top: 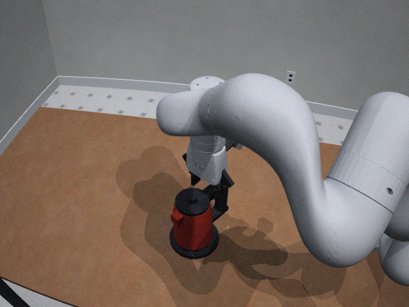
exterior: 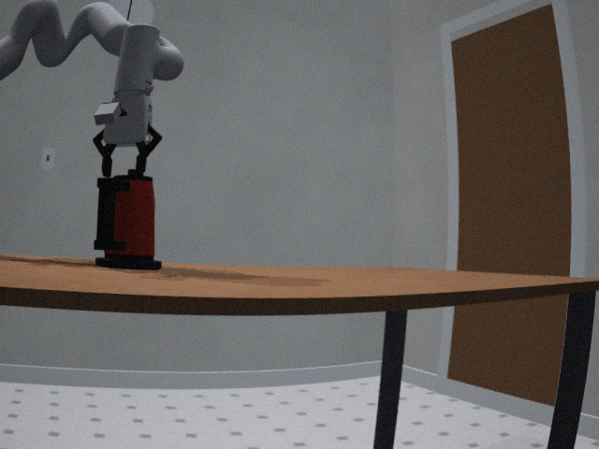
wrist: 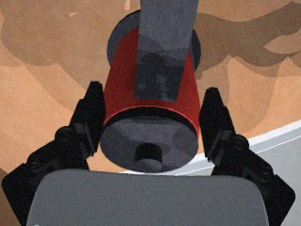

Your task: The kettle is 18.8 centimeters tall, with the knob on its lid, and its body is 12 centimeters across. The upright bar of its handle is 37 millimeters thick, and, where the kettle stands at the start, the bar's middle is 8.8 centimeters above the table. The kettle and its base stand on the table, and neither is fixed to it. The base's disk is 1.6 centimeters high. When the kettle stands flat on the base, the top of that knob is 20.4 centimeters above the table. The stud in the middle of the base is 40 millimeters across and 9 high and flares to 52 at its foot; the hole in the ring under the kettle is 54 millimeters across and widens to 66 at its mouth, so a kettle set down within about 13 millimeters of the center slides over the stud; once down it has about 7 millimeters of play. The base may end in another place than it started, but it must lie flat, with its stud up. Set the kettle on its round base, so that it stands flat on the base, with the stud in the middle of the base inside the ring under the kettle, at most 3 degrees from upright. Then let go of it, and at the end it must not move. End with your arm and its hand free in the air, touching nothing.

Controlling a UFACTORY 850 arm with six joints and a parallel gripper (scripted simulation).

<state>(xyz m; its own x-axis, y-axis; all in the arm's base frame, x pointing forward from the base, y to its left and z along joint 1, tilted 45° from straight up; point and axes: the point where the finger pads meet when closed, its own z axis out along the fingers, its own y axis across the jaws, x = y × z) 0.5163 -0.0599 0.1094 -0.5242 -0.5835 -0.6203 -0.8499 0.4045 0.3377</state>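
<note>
Right now my hand is 10 mm short of the red kettle, 20 mm to the right of it and 90 mm above it. Also, from my hand: black round base (30 mm ahead, 50 mm to the left, 190 mm below).
</note>
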